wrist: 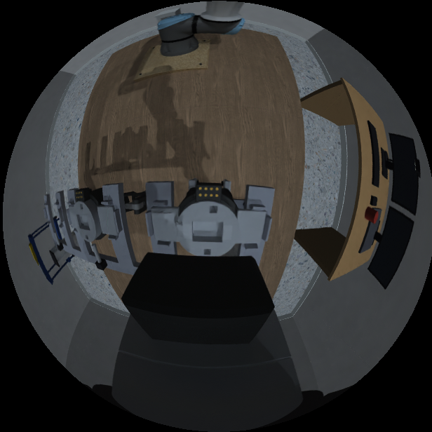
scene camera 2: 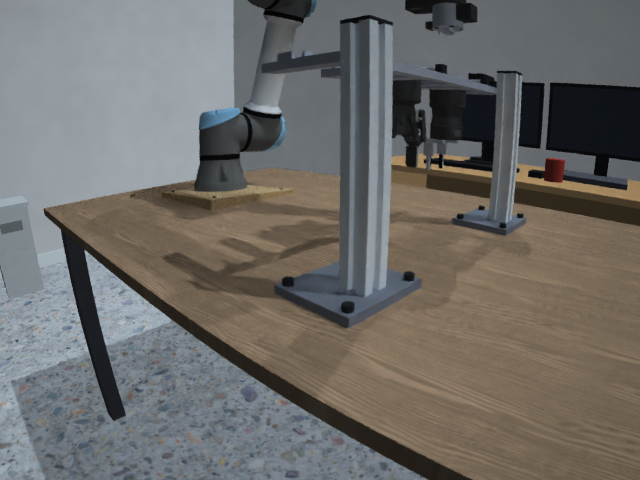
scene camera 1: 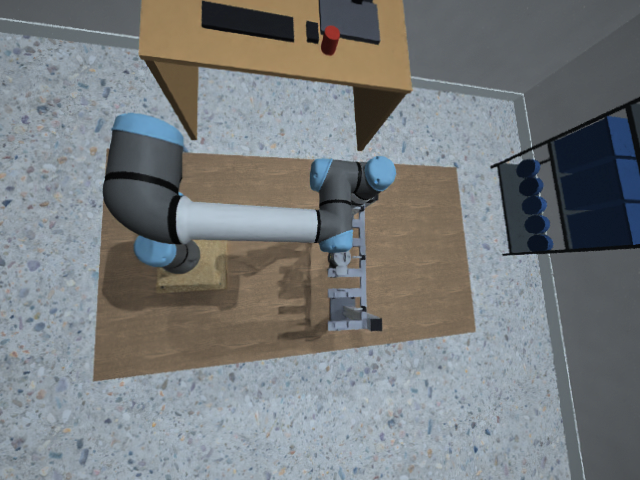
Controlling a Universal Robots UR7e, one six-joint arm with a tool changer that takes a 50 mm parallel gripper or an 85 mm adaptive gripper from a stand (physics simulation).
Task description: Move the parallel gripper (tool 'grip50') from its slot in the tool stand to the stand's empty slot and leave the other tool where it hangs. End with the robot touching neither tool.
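Where they show: end effector, tool point: [scene camera 2: 447,28]; arm's base, origin of the base link: [scene camera 2: 220,188] [scene camera 1: 180,255].
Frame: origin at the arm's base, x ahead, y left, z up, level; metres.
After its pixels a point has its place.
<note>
The arm's bare tool changer [scene camera 2: 447,20] @(x 0.635, y -0.017, z 0.400 m) hangs above the stand, a visible gap over the parallel gripper. The parallel gripper [scene camera 2: 447,113] [wrist: 207,227] hangs in the far slot, its side plates on the two fork arms; its fingers stand apart, with nothing between them. The wrist hides it in scene camera 1. The adaptive gripper [scene camera 1: 339,260] [scene camera 2: 406,116] [wrist: 85,220] hangs in the middle slot. The tool stand [scene camera 1: 363,284] @(x 0.643, y -0.275, z 0.271 m) [scene camera 2: 364,155] @(x 0.648, y -0.435, z 0.159 m) [wrist: 260,195] has its empty slot at the near end, beside the near post.
The arm's base sits on a tan plate [scene camera 1: 219,279] @(x 0.129, y -0.134, z 0.013 m) [scene camera 2: 258,195] @(x 0.176, y -0.040, z 0.002 m) [wrist: 150,69]. A desk [scene camera 1: 248,62] [wrist: 357,150] with monitors [scene camera 2: 594,118] and a red cup [scene camera 1: 329,42] [scene camera 2: 554,170] [wrist: 371,215] stands beyond the far end. A shelf rack [scene camera 1: 558,198] with blue bins stands at the right.
</note>
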